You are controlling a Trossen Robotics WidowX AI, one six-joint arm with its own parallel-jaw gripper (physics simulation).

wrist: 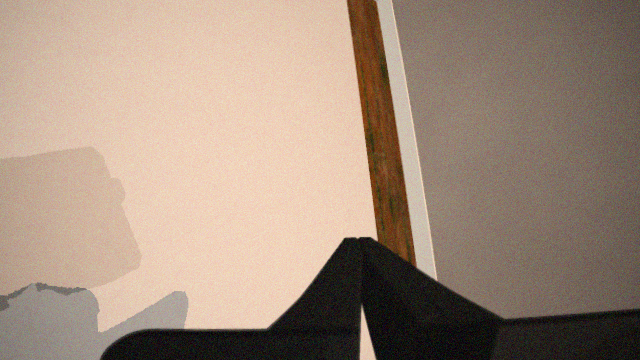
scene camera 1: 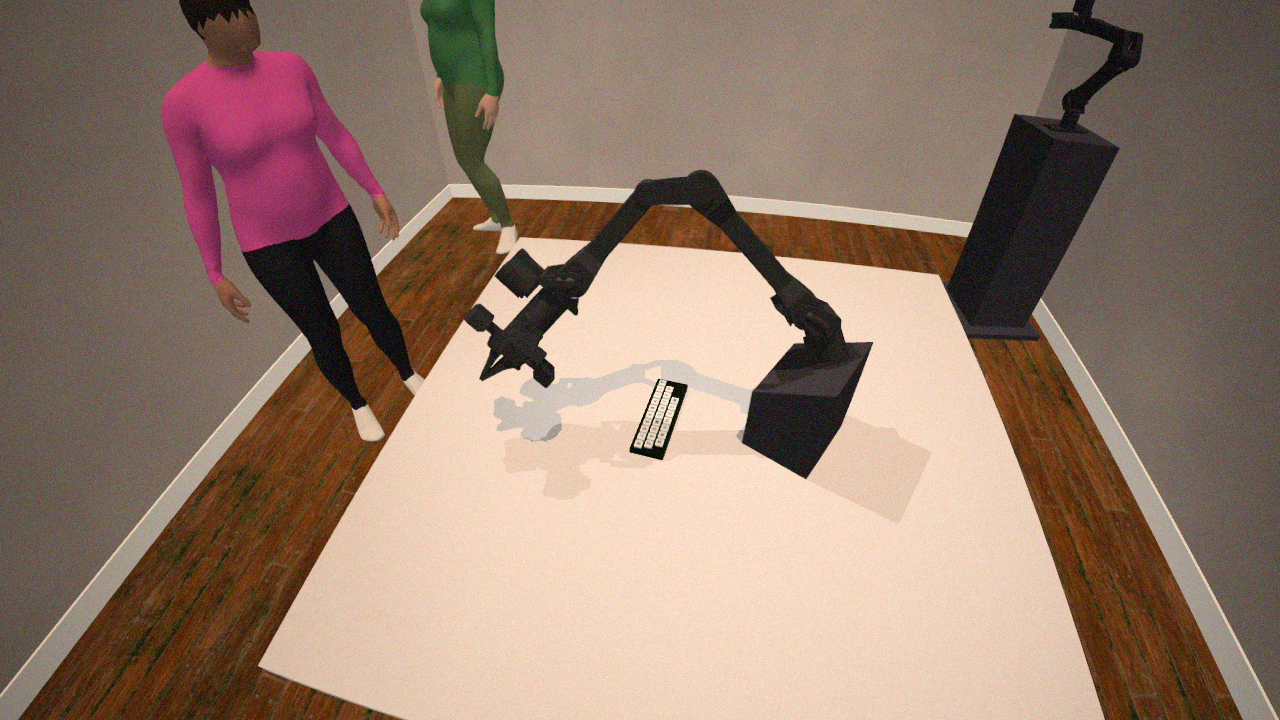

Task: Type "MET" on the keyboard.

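Seen in the pictures: gripper, fingertip midpoint: (wrist: 356, 250) (scene camera 1: 480, 379); arm's base at its link origin: (scene camera 1: 830, 356).
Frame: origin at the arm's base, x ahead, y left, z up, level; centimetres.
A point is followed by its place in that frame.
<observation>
The keyboard (scene camera 1: 657, 419) @(y 0.2, x 30.6, z -17.9 cm), with white keys on a dark green-black case, lies flat on the pale table top in front of the arm's base. Its single letters are too small to read, and the keyboard does not show in the wrist view. My gripper (scene camera 1: 484, 377) @(y 4.9, x 62.1, z -3.0 cm) (wrist: 356, 250) @(y 4.9, x 62.1, z -3.0 cm) is shut and empty, its two dark fingertips meeting. It hangs above the table to the left of the keyboard in the scene view, well apart from it, and points down and to the left.
The pale table top (scene camera 1: 644, 582) @(y 33.3, x 31.7, z -19.7 cm) (wrist: 240, 100) @(y 17.8, x 70.4, z -19.7 cm) carries the arm's dark base block (scene camera 1: 792, 420) @(y 9.3, x 7.1, z -6.7 cm) to the right of the keyboard. A figure in pink (scene camera 1: 273, 152) and one in green (scene camera 1: 465, 53) stand beyond its edges. A second arm (scene camera 1: 1109, 67) stands on a dark pedestal (scene camera 1: 1029, 223).
</observation>
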